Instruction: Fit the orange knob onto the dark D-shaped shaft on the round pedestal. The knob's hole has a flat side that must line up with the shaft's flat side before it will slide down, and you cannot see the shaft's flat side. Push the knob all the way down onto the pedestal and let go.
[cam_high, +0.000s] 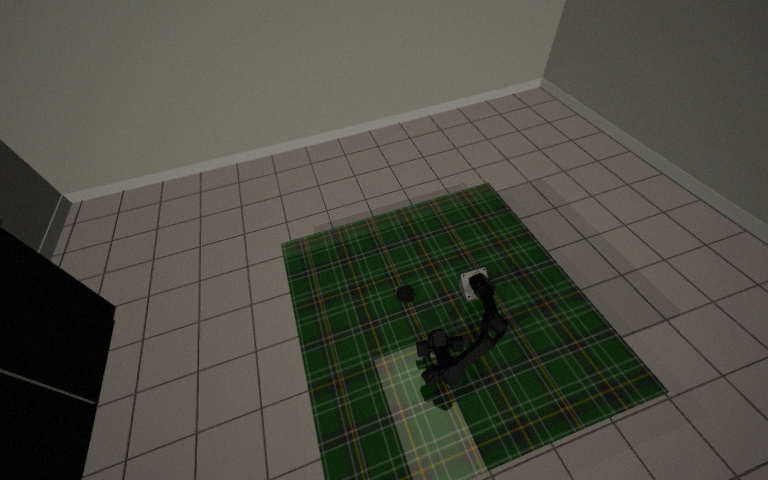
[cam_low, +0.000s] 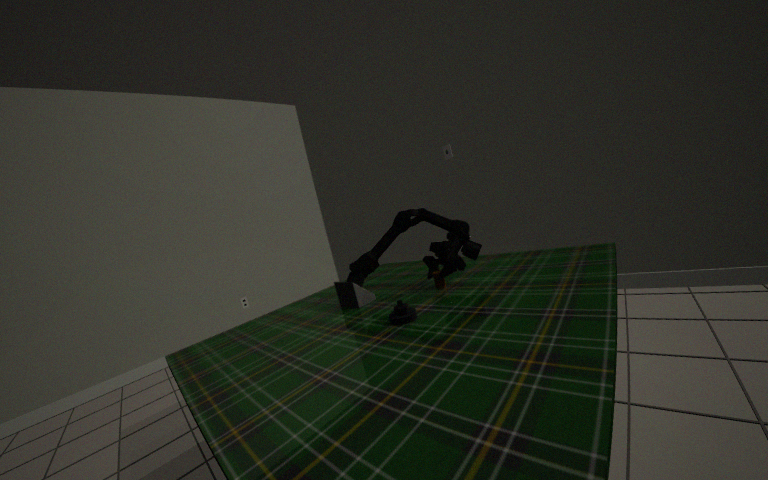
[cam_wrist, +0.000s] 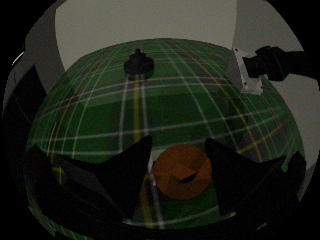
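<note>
My gripper tip is 10 mm short of the orange knob, 30 mm to the right of it and 10 mm above it. Also, from my gripper tip: D-shaped shaft (30 mm ahead, 250 mm to the right, 10 mm below).
</note>
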